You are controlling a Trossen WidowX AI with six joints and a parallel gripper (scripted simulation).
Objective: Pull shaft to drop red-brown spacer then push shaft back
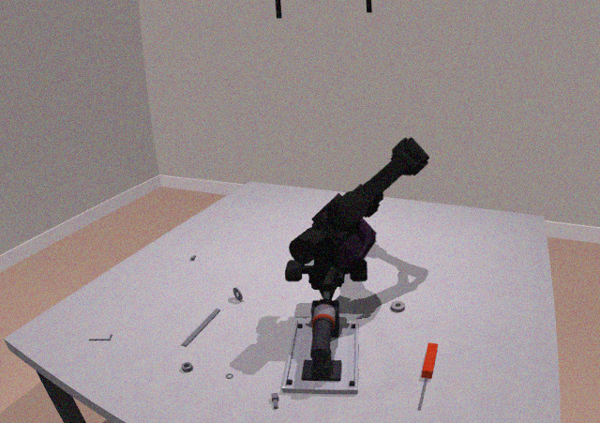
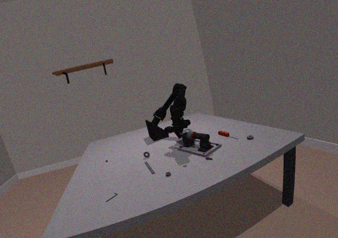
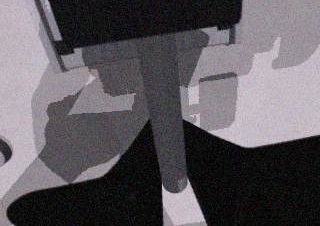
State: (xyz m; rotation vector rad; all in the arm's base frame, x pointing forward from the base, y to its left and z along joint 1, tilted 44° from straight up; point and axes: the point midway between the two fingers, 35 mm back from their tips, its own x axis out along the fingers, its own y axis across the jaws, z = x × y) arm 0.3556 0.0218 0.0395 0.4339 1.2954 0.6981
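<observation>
Right now my gripper tip is 7 cm short of the grey shaft, 2 cm to the right of it and 3 cm below it. Round my gripper tip: flat metal bar (14 cm ahead, 28 cm to the right, 4 cm below); small bolt (31 cm ahead, 1 cm to the right, 4 cm below); light grey spacer (11 cm ahead, 3 cm to the left, 3 cm above).
</observation>
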